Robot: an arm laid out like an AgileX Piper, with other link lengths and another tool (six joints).
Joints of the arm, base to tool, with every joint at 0 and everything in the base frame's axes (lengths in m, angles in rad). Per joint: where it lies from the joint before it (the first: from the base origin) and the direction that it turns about. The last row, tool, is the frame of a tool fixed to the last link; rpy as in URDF.
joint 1: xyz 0 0 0.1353 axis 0 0 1
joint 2: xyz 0 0 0 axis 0 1 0
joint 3: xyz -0.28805 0 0.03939 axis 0 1 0
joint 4: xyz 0.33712 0 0.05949 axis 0.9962 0 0.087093
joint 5: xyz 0 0 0 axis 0 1 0
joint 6: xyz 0.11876 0 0.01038 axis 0.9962 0 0.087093
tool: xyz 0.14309 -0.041 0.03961 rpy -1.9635 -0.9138 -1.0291
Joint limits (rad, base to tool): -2.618..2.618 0..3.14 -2.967..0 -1.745..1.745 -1.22..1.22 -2.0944..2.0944
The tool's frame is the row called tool.
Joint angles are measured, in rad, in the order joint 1, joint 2, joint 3, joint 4, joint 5, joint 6. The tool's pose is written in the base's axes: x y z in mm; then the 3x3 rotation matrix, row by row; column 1 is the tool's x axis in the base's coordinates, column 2 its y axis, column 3 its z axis. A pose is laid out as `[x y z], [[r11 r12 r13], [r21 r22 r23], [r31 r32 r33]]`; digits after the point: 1 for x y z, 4 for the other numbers.
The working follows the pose.
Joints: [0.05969, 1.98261, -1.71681, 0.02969, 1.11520, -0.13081]
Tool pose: [596.3 5.1 105.0], [[0.9177 -0.3879 -0.0863], [-0.3658 -0.9094 0.1979], [-0.1552 -0.1501 -0.9764]]
Where each joint sits with the arm in this pose, in the base's axes (m; each line is computed from the numbers above, not from the rounded line before):
joint 1: 0.0000 0.0000 0.1353
joint 2: 0.0000 0.0000 0.1353
joint 3: 0.1511 0.0090 0.3835
joint 4: 0.4914 0.0294 0.3523
joint 5: 0.4914 0.0294 0.3523
joint 6: 0.5238 0.0345 0.2377
the tool: 0.5963 0.0051 0.1050

